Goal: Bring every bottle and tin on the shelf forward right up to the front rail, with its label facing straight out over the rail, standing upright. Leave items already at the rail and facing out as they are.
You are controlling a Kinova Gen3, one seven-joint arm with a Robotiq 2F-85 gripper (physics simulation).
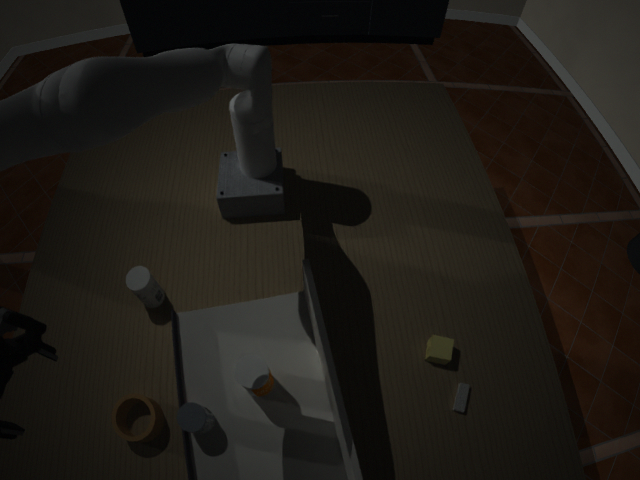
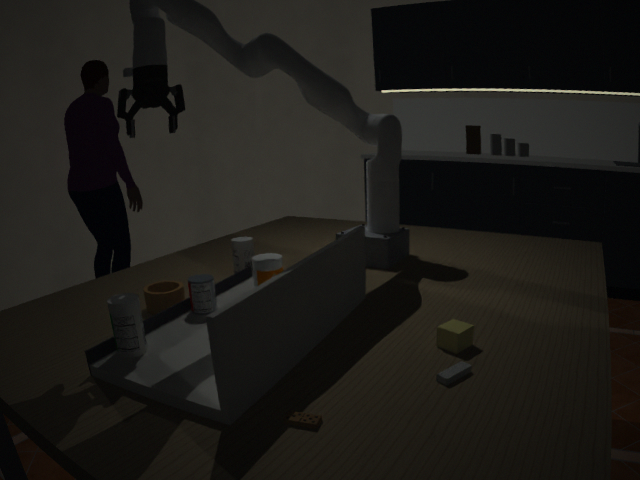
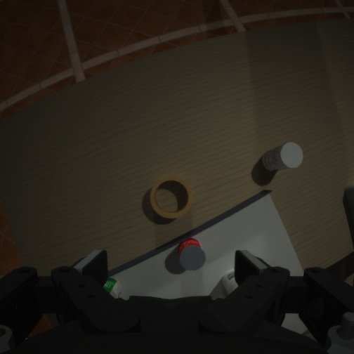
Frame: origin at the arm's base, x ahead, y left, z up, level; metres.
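Where they show: gripper, fingertip midpoint: (image 1: 35, 392) (image 2: 152, 135); arm's base at its link origin: (image 1: 258, 164) (image 2: 383, 230).
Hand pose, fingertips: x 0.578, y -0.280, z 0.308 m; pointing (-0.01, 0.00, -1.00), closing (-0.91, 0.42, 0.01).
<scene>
Things, the pixels of their top centre, and the offset from my fingertips.
- white-capped orange bottle at its top centre: (image 1: 251, 371) (image 2: 266, 257) dx -0.067, dy +0.230, dz -0.257 m
- grey-lidded tin at its top centre: (image 1: 191, 417) (image 2: 200, 278) dx -0.001, dy +0.106, dz -0.296 m
- orange cup at its top centre: (image 1: 133, 417) (image 2: 163, 286) dx -0.013, dy -0.027, dz -0.338 m
- yellow cube at its top centre: (image 2: 456, 326) (image 1: 442, 347) dx -0.071, dy +0.607, dz -0.350 m
- white block at its top centre: (image 2: 454, 369) (image 1: 462, 397) dx +0.039, dy +0.632, dz -0.376 m
- domino at its top centre: (image 2: 302, 417) dx +0.234, dy +0.471, dz -0.380 m
The white shelf (image 1: 206, 335) (image 2: 160, 356) (image 3: 250, 220) has a dark front rail (image 1: 178, 356) (image 3: 220, 217). A white-capped orange bottle (image 1: 253, 372) (image 2: 267, 268) (image 3: 231, 282) stands upright mid-depth, apart from the rail; its orange panel faces the back wall and small print faces the rail. A grey-lidded tin (image 1: 195, 418) (image 2: 202, 294) (image 3: 191, 255) stands at the rail, its red side facing out. A white bottle (image 2: 126, 325) (image 3: 113, 287) stands at the rail's near end, green side outward. My gripper (image 1: 36, 392) (image 2: 151, 131) (image 3: 170, 265) is open and empty, high above the rail side.
A white bottle (image 1: 144, 286) (image 2: 241, 255) (image 3: 283, 156) stands on the table off the shelf's far end. An orange cup (image 1: 136, 418) (image 2: 163, 297) (image 3: 171, 197) stands outside the rail. Behind the back wall (image 1: 320, 341) (image 2: 289, 320) lie a yellow cube (image 1: 439, 349) (image 2: 454, 335), a white block (image 1: 461, 397) (image 2: 454, 373) and a domino (image 2: 305, 419).
</scene>
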